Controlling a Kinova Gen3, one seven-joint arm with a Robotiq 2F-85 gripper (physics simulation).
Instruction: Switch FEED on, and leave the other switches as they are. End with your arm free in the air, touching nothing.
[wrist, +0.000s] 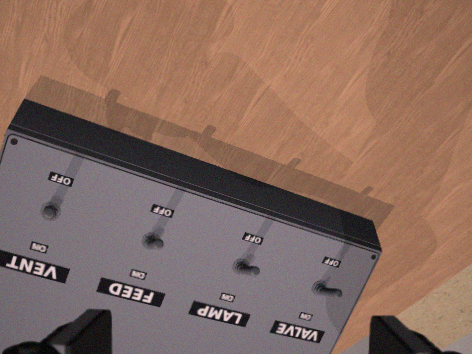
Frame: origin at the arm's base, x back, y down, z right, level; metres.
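Where they show: gripper, between the fingertips: (240, 342).
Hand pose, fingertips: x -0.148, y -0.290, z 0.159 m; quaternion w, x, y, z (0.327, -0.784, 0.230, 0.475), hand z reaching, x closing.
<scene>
Each offset is from my fingertips to the top centre of the thing. "pt": to the spot under its first point. Level surfaces: height alone.
A grey switch panel @[pt dx -0.398, dy +0.225, dz -0.101 m] (165, 330) with a dark side wall fills the lower left of the wrist view, its labels upside down. The FEED switch @[dx -0.281, dy +0.244, dz -0.042 m] (153, 240) is a small dark lever between its OFF mark @[pt dx -0.265, dy +0.299, dz -0.042 m] (162, 211) and its ON mark @[pt dx -0.340, dy +0.258, dz -0.042 m] (138, 274), above the FEED label @[dx -0.363, dy +0.240, dz -0.042 m] (131, 292). It is seen nearly end-on, so I cannot tell which way it leans. The VENT switch @[dx -0.281, dy +0.244, dz +0.078 m] (50, 210), the LAMP switch @[dx -0.281, dy +0.244, dz -0.162 m] (246, 267) and the VALVE switch @[dx -0.281, dy +0.244, dz -0.282 m] (327, 289) stand in the same row. My gripper (241, 325) is open and empty, its fingers at the lower left and right edges, apart from the levers.
A wooden table top @[dy +0.377 m] (300, 65) lies beyond the panel, with shadows of the box and levers on it. A pale speckled surface (447, 305) shows at the lower right, past the table's edge. The panel's dark side wall (200, 172) runs slanting across the view.
</scene>
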